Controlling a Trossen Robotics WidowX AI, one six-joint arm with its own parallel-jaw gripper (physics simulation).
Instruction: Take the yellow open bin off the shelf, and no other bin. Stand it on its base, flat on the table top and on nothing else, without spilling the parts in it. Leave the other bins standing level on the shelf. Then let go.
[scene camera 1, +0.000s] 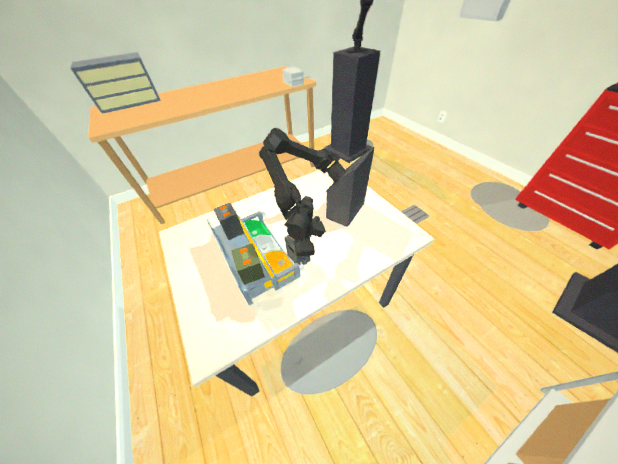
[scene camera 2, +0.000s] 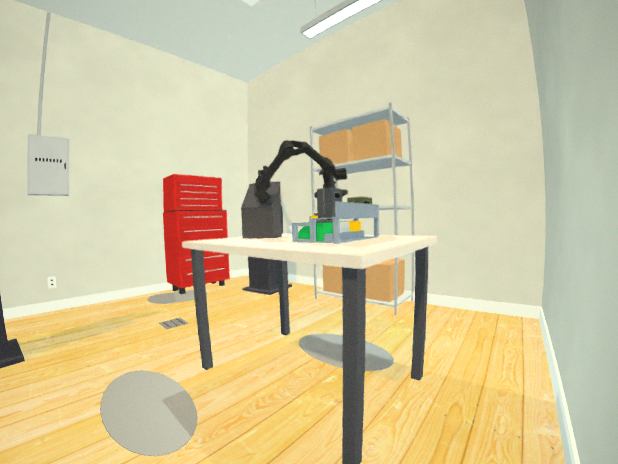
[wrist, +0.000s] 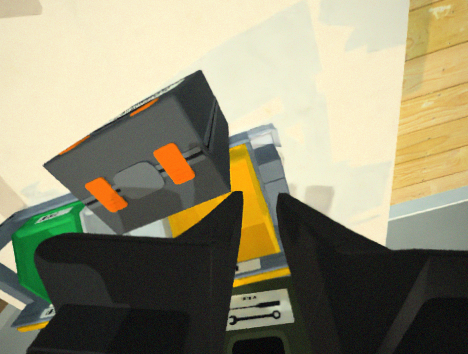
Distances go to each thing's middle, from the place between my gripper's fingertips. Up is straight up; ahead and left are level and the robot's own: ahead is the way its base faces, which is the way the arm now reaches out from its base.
Right now the yellow open bin (wrist: 258, 238) is 9 cm ahead of my hand, 7 cm to the right of it and 11 cm below it. From my hand the other things lie so: green bin (wrist: 38, 228) 6 cm ahead, 29 cm to the right, 11 cm below; then whitish bin (wrist: 161, 228) 7 cm ahead, 18 cm to the right, 11 cm below.
